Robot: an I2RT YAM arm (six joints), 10 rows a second.
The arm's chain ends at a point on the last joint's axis. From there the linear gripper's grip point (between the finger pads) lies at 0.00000 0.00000 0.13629 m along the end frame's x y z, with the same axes.
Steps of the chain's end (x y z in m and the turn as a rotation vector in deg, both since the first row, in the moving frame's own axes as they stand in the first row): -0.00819 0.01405 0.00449 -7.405 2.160 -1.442; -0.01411 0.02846 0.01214 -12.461 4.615 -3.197; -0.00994 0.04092 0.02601 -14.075 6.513 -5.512; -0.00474 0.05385 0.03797 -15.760 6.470 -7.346; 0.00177 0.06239 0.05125 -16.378 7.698 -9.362; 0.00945 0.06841 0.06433 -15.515 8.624 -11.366; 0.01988 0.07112 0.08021 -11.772 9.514 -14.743; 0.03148 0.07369 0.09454 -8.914 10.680 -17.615; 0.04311 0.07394 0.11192 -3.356 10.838 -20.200; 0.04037 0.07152 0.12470 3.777 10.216 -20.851; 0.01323 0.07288 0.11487 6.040 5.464 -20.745
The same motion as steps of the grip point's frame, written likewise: -0.00285 0.03154 0.00326 -7.405 2.160 -1.442; -0.00241 0.05752 0.00849 -12.461 4.615 -3.197; 0.00694 0.07320 0.02105 -14.075 6.513 -5.512; 0.01277 0.08971 0.03200 -15.760 6.470 -7.346; 0.02285 0.09905 0.04452 -16.378 7.698 -9.362; 0.03312 0.10248 0.05786 -15.515 8.624 -11.366; 0.04556 0.09561 0.07551 -11.772 9.514 -14.743; 0.05946 0.09050 0.09057 -8.914 10.680 -17.615; 0.06958 0.07722 0.10928 -3.356 10.838 -20.200; 0.06238 0.05843 0.12227 3.777 10.216 -20.851; 0.02333 0.05655 0.11351 6.040 5.464 -20.745
